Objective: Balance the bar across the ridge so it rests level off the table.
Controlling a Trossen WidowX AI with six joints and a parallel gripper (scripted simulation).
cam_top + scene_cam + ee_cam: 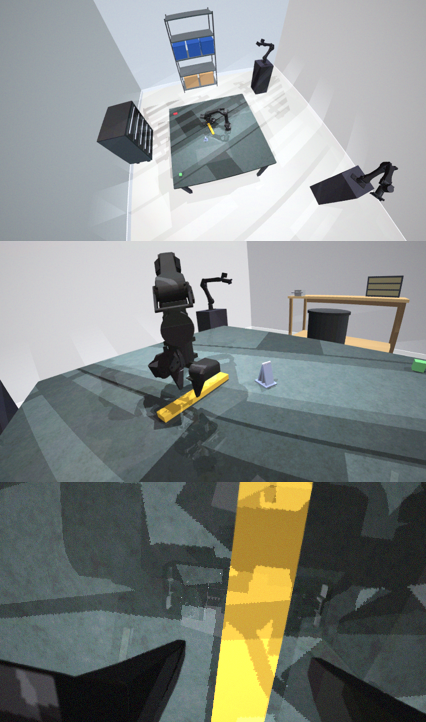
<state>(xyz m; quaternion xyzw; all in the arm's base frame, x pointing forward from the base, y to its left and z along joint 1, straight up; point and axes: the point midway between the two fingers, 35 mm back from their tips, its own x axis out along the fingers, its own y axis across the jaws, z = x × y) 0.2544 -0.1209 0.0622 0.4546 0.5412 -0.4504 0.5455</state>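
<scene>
My gripper tip is 1 cm past the yellow bar, 3 cm to the right of it and 2 cm above it. From my gripper tip the other things lie so: small red block: 49 cm ahead, 38 cm to the right, 2 cm below; small green block: 49 cm ahead, 62 cm to the left, 1 cm below.
</scene>
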